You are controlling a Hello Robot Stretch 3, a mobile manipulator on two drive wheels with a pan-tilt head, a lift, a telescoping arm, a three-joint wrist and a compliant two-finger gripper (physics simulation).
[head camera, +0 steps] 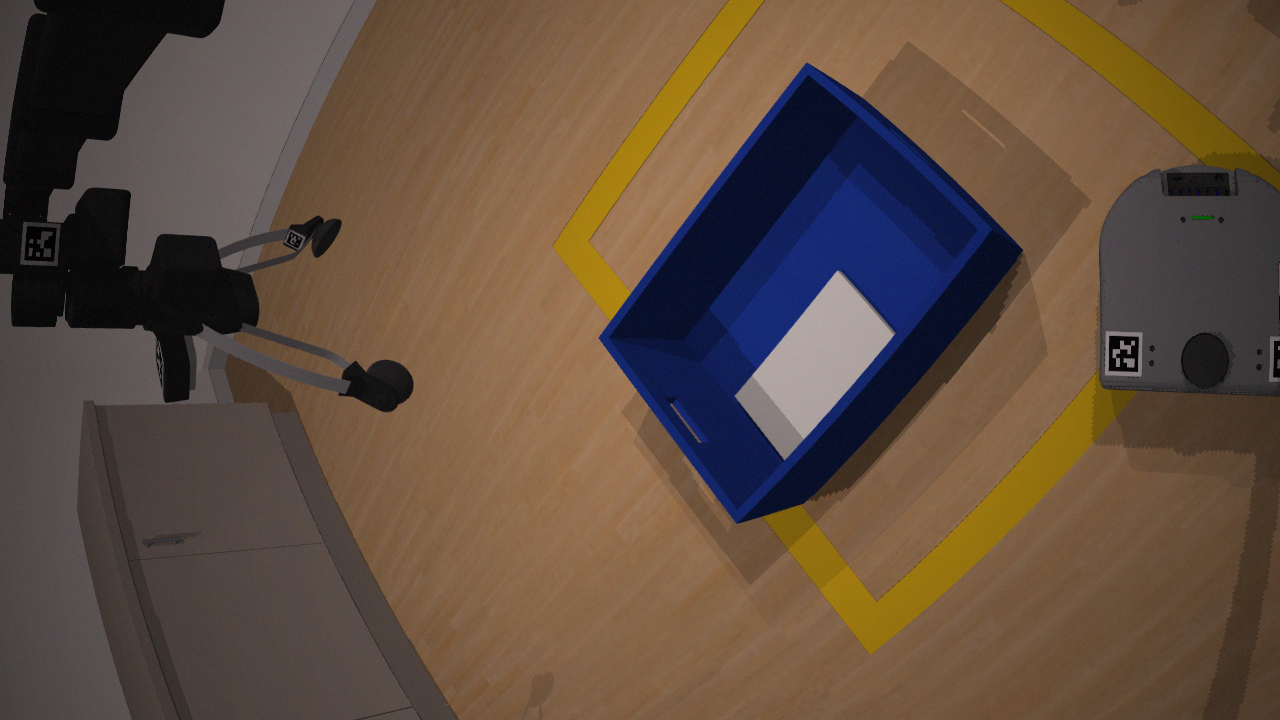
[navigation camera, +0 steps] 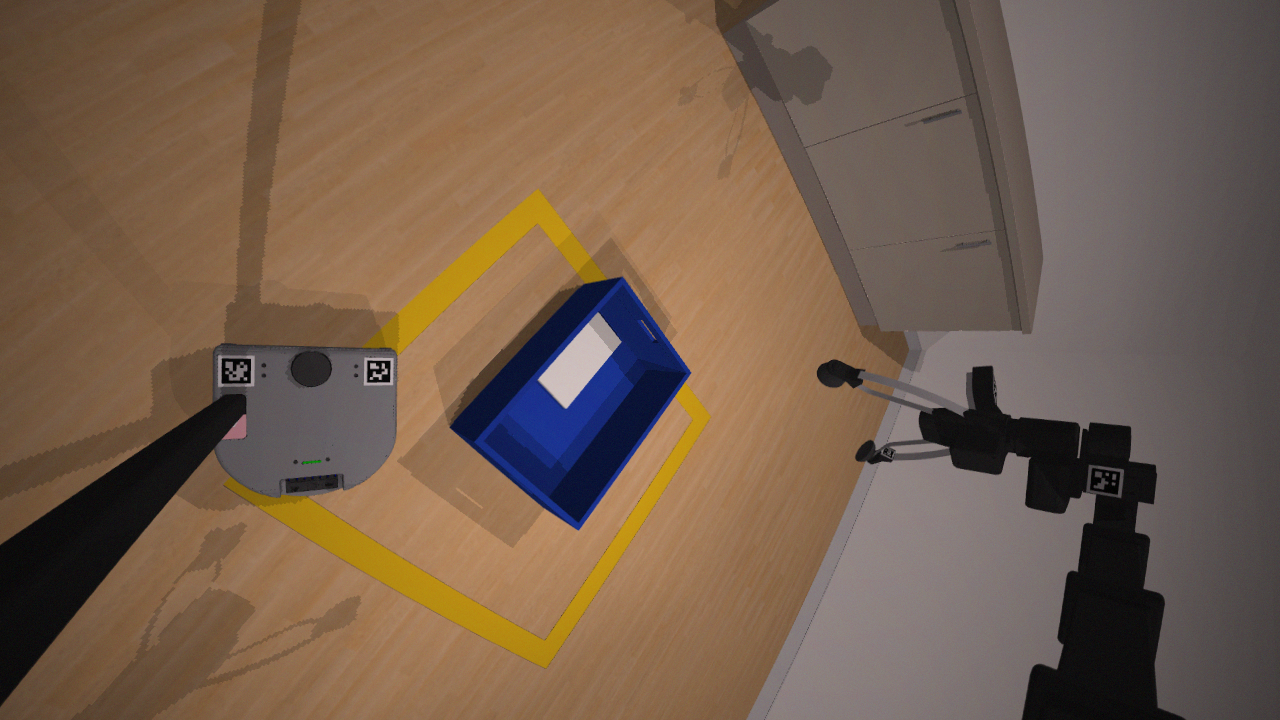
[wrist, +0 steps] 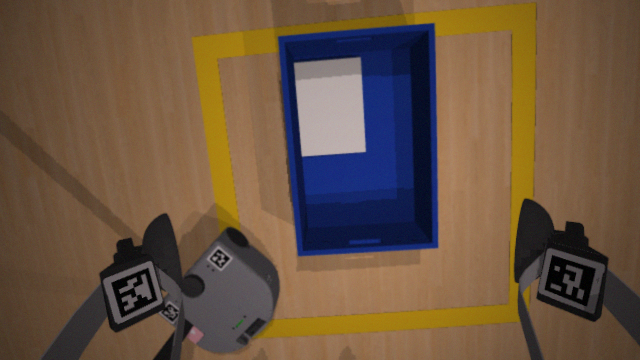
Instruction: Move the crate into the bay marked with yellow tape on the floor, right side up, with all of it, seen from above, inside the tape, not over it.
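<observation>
The open blue crate stands upright on the floor with a white slab inside. Most of it shows within the yellow tape. Its end towards the cabinet side overlaps one tape side in all three views; whether its base rests on that tape is hidden. My gripper is open and empty. It hangs above the floor, apart from the crate, on the wall side in the head and navigation views.
My grey base stands across the tape at the bay's corner opposite the wall. A pale cabinet stands along the wall near the gripper. A dark pole rises from the base in the navigation view.
</observation>
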